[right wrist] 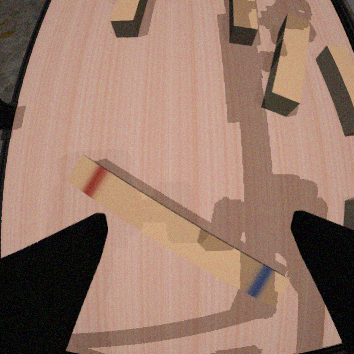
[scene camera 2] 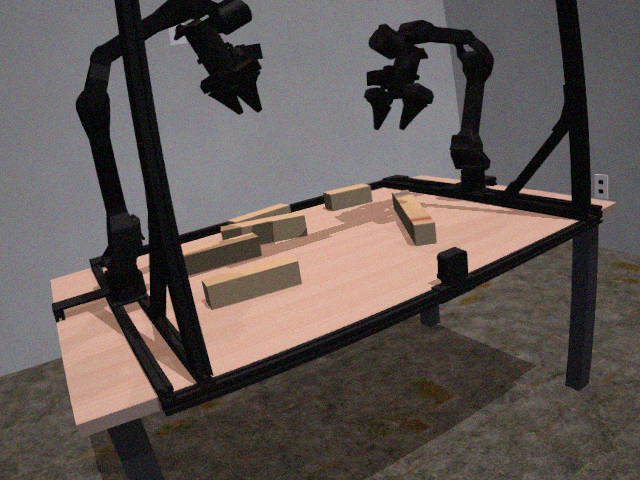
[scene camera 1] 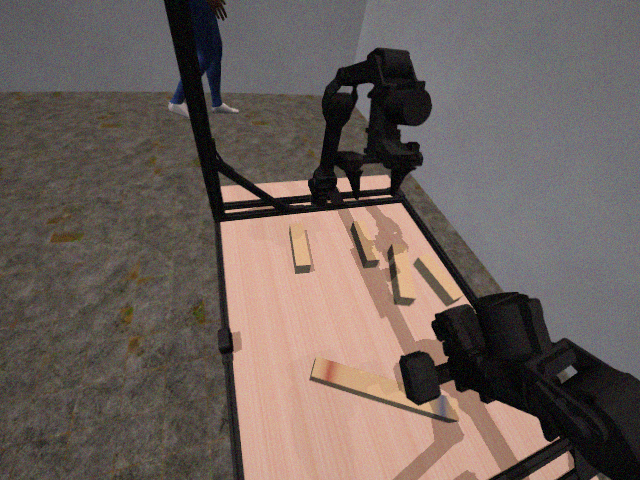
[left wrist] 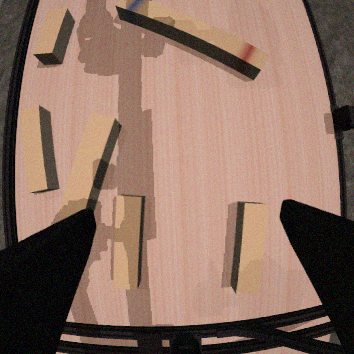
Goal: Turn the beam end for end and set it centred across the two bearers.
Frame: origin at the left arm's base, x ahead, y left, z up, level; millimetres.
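Seen in the pictures: left gripper, fingertip midpoint: (scene camera 2: 250, 112) (scene camera 1: 374, 197) (left wrist: 189, 214); right gripper, fingertip midpoint: (right wrist: 201, 222) (scene camera 2: 388, 129) (scene camera 1: 423, 351); left arm's base, link origin: (scene camera 2: 128, 298) (scene camera 1: 318, 200) (left wrist: 185, 345); right arm's base, link origin: (scene camera 2: 474, 190).
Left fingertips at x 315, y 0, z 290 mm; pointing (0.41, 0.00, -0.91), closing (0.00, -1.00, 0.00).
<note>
Offsets run from my left fingertips to a thing's middle.
The beam {dx +340, dy -37, dz -288 mm} (scene camera 1: 361, 382) (scene camera 2: 424, 232) (left wrist: 195, 37) (right wrist: 150, 211) lies flat and slantwise on the table. Its red band is at the left end and its blue band at the right end in scene camera 1. Two roughly parallel shorter blocks, seemingly the bearers, lie apart: one bearer {dx -107, dy -126, dz -288 mm} (scene camera 1: 300, 248) (scene camera 2: 253, 284) (left wrist: 252, 247) and the other bearer {dx -83, dy +96, dz -288 mm} (scene camera 1: 364, 243) (scene camera 2: 222, 254) (left wrist: 129, 242). My left gripper (scene camera 1: 376, 195) (scene camera 2: 250, 111) (left wrist: 189, 214) is open and empty, above the bearers' end. My right gripper (scene camera 2: 389, 128) (right wrist: 201, 222) is open and empty above the beam, partly hiding it in scene camera 1.
Two more blocks lie beside the bearers: a slanted block {dx +54, dy +164, dz -285 mm} (scene camera 1: 403, 279) (left wrist: 90, 160) (right wrist: 292, 60) and an outer block {dx +99, dy +279, dz -288 mm} (scene camera 1: 438, 279) (left wrist: 37, 150). Another short block {dx +367, dy +268, dz -286 mm} (scene camera 2: 347, 196) (left wrist: 52, 35) lies near the far edge. A black frame post (scene camera 1: 191, 93) (scene camera 2: 149, 139) rises at the table edge.
</note>
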